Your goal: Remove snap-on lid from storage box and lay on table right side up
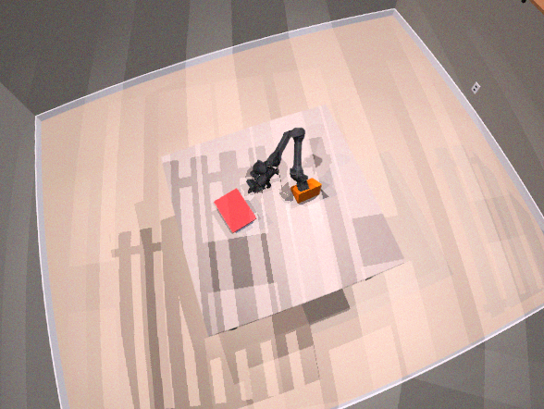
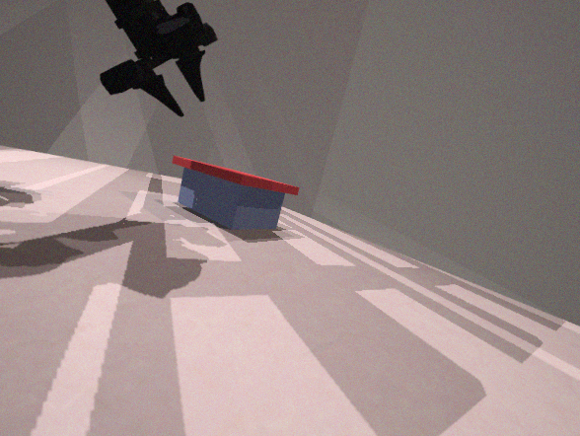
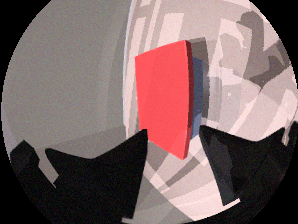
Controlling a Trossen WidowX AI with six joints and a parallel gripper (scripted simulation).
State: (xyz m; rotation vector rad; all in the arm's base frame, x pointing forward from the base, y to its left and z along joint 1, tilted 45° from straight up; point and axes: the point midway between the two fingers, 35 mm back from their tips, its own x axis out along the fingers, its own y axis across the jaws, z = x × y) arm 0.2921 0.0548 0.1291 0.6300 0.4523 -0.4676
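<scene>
Right now the flat red lid is 12 cm ahead of my gripper tip, 4 cm to the left of it and 10 cm below it. Round my gripper tip: blue storage box (12 cm ahead, 4 cm to the left, 14 cm below).
</scene>
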